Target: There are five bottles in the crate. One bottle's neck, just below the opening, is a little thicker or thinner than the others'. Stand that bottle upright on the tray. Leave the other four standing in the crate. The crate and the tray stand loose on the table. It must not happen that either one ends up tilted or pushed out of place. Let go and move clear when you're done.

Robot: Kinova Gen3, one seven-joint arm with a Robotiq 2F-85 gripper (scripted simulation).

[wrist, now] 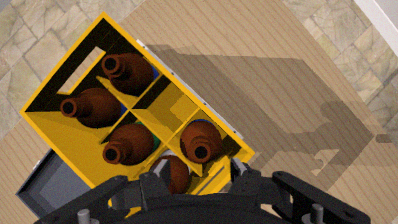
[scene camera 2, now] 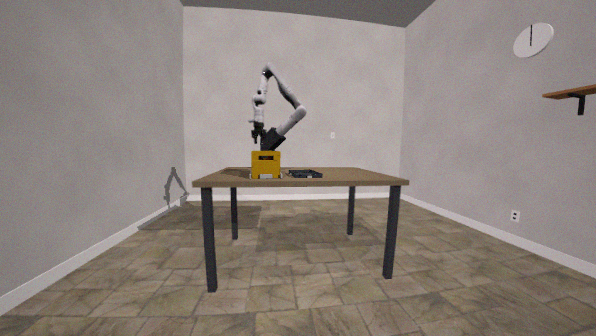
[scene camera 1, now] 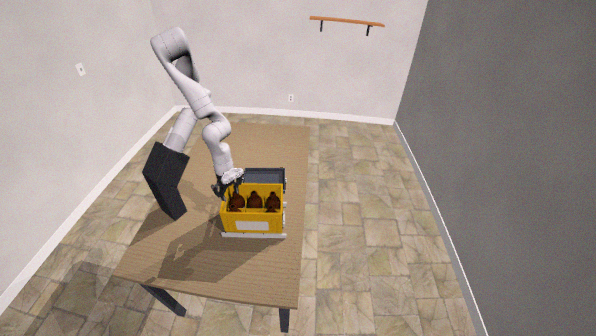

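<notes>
I see my gripper in the pictures. A crate is there too, and so are a dark grey tray and a bottle.
</notes>
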